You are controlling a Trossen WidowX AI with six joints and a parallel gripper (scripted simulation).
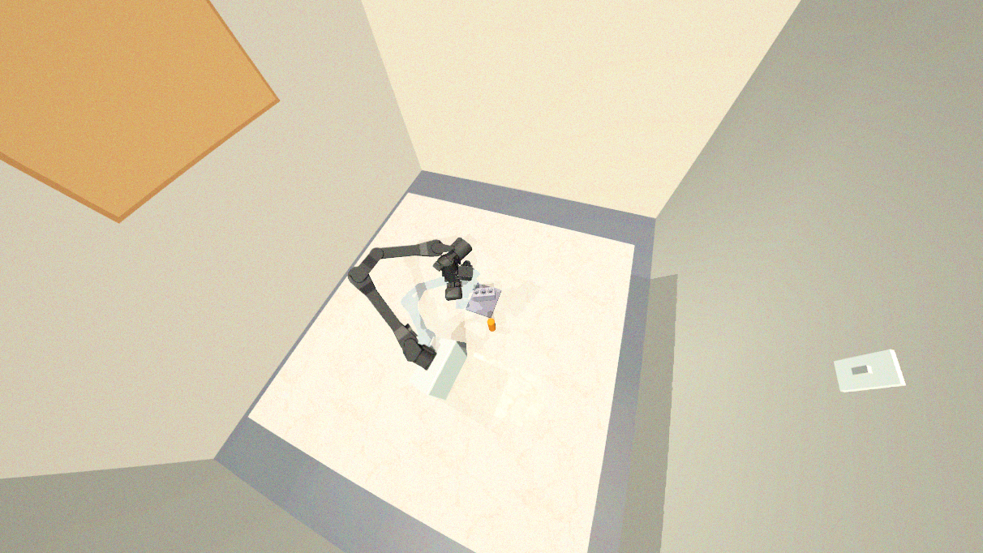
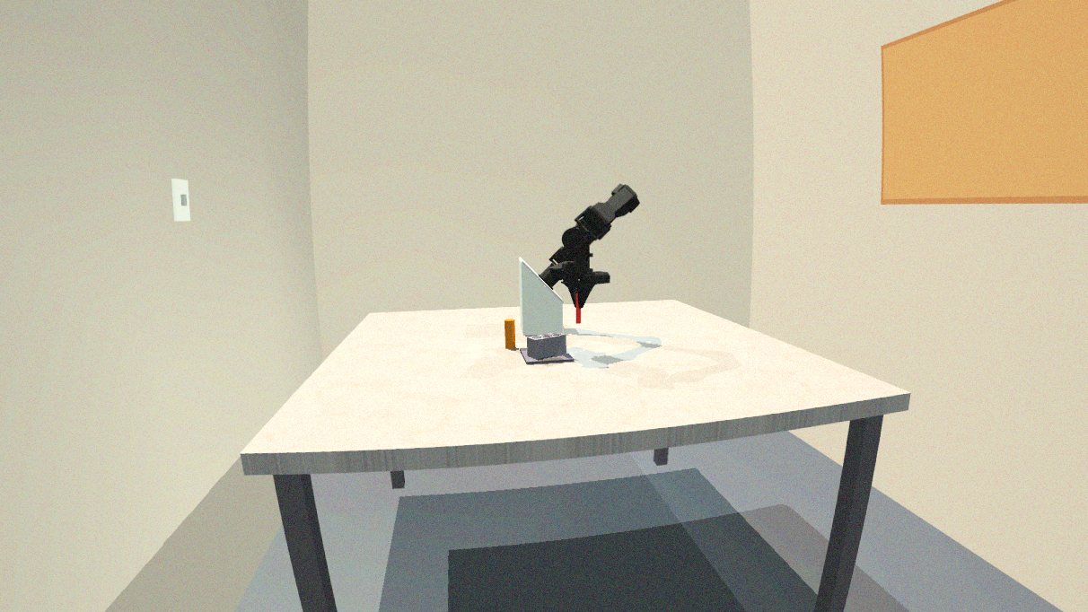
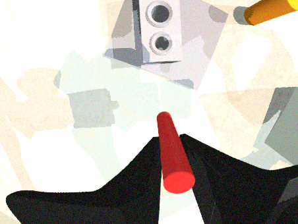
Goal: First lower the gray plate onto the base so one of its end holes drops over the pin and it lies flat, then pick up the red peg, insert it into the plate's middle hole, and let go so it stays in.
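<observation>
The gray plate lies 90 mm to the right of my gripper tip, 70 mm below it and 50 mm ahead of it. Also, from my gripper tip: red peg (right at my gripper tip); then orange cylinder (190 mm to the right, 80 mm below, 60 mm behind); then base (110 mm below, 80 mm to the right, 40 mm ahead).
</observation>
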